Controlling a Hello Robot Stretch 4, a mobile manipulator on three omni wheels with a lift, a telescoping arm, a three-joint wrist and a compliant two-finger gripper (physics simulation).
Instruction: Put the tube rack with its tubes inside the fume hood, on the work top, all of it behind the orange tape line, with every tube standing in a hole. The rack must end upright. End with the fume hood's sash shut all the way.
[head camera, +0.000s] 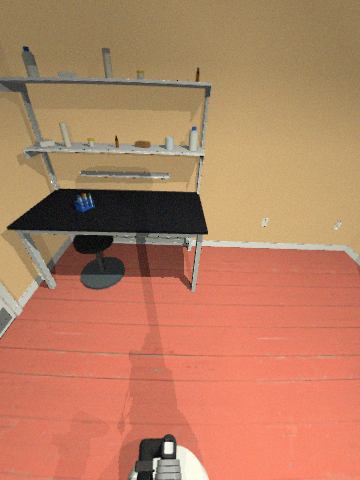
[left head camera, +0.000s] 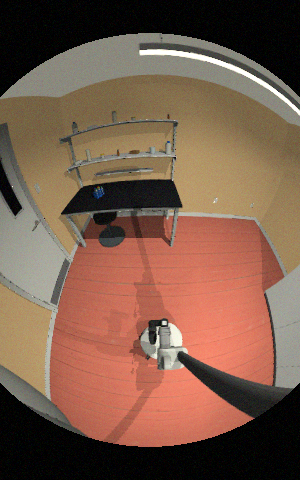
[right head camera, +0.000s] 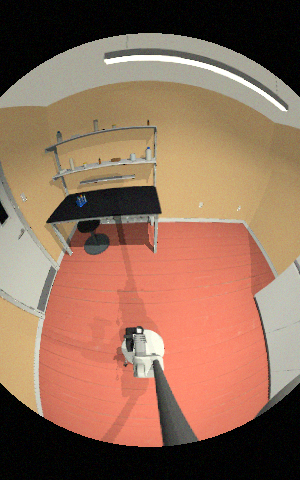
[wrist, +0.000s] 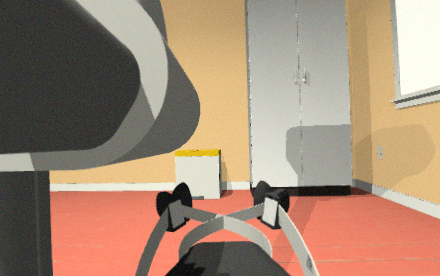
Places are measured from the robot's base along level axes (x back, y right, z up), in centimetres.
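Where they show: gripper, fingertip midpoint: (left head camera: 153, 360) (right head camera: 131, 367) (wrist: 222, 197).
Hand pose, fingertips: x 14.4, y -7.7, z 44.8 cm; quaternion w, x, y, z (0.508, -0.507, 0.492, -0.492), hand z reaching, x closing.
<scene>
After its pixels a point has its place.
A small blue tube rack (head camera: 85, 205) @(y -76.2, x -156.7, z 77.5 cm) (left head camera: 98, 193) @(y -76.8, x -156.9, z 77.2 cm) (right head camera: 81, 202) @(y -75.8, x -155.6, z 77.0 cm) holding several tubes with coloured caps stands upright on the left part of the black bench (head camera: 150, 212) @(y -20.0, x -154.2, z 73.5 cm) (left head camera: 140, 196) @(y -20.2, x -146.7, z 73.5 cm) (right head camera: 120, 204) @(y -20.3, x -145.6, z 73.5 cm). Single holes are too small to make out. My gripper (wrist: 222, 197) @(y -7.7, x 14.4, z 44.8 cm) is open and empty, with its two fingertips apart over the floor in the wrist view, far from the rack. A pale cabinet front, the lower part of the fume hood (left head camera: 287, 330) @(y 153.1, x 34.0, z 32.8 cm) (right head camera: 285, 322) @(y 153.3, x 21.5, z 45.7 cm), shows at the right edge of both side head views. Its sash, work top and orange tape line do not show.
Two shelves (head camera: 115, 149) @(y -49.5, x -182.3, z 119.5 cm) with bottles hang above the bench. A black stool (head camera: 102, 272) stands partly under it. A door (left head camera: 30, 245) @(y -137.1, x -68.4, z 78.4 cm) is at the left. A tall grey cabinet (wrist: 275, 100) @(y -52.7, x 223.8, z 86.9 cm) and a white bin (wrist: 197, 175) @(y 21.1, x 225.6, z 19.4 cm) with a yellow top stand by the far wall.
</scene>
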